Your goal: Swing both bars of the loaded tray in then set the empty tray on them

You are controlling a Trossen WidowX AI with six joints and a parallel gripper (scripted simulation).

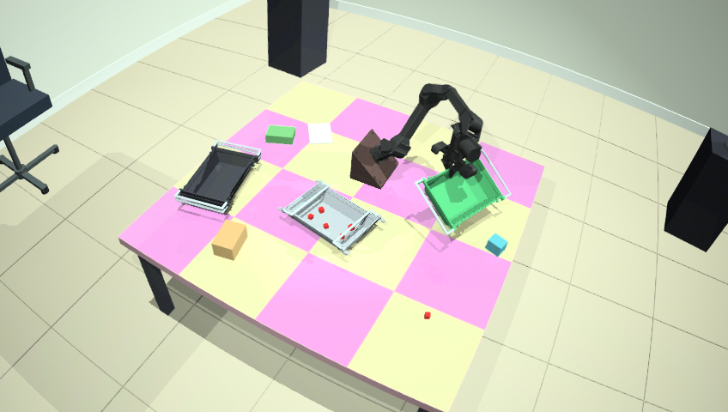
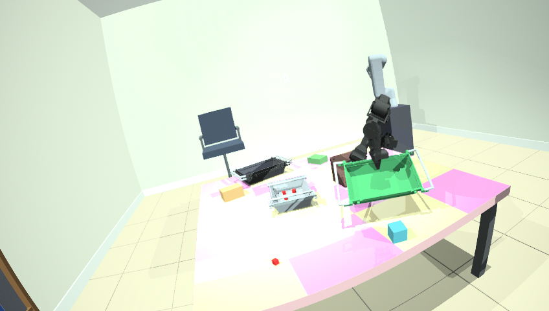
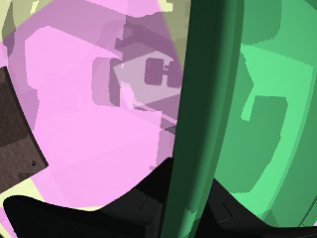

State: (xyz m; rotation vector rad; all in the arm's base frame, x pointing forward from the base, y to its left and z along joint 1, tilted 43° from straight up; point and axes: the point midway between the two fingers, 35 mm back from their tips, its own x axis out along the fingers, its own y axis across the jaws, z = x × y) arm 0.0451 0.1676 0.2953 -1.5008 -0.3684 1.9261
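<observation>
Right now my gripper tip is 30 mm short of the green tray, 80 mm to the right of it and 10 mm above it. From my gripper tip the other things lie so: tiny red cube: 490 mm ahead, 190 mm to the left, 140 mm below; then cyan cube: 80 mm ahead, 260 mm to the left, 130 mm below; then white card: 90 mm behind, 650 mm to the right, 150 mm below.
</observation>
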